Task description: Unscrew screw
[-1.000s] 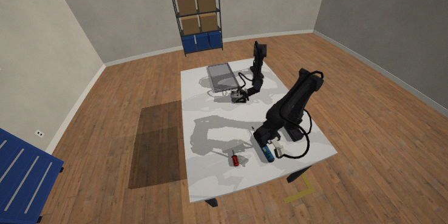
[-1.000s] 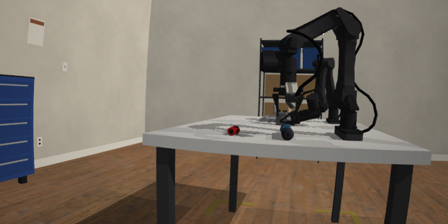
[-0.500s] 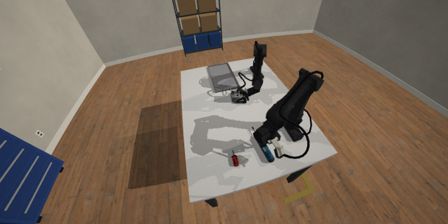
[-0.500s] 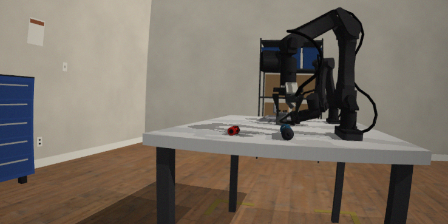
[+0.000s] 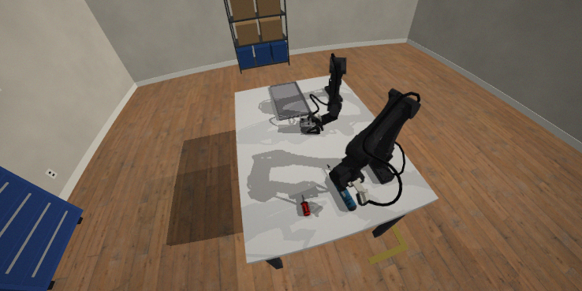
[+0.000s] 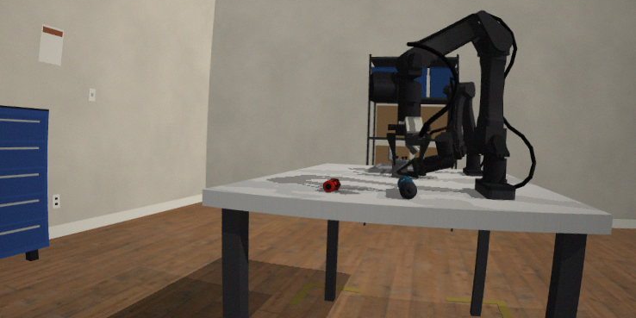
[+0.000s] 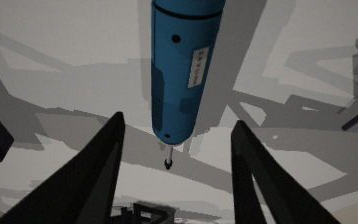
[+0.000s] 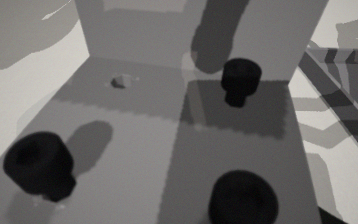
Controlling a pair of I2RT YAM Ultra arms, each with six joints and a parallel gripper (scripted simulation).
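The joint module is 1 cm above my right hand. Also, from my right hand: bit: 5 cm behind, 32 cm to the left; then flat grey tray: 4 cm ahead, 34 cm to the right, 2 cm below; then grey bracket: 5 cm above.
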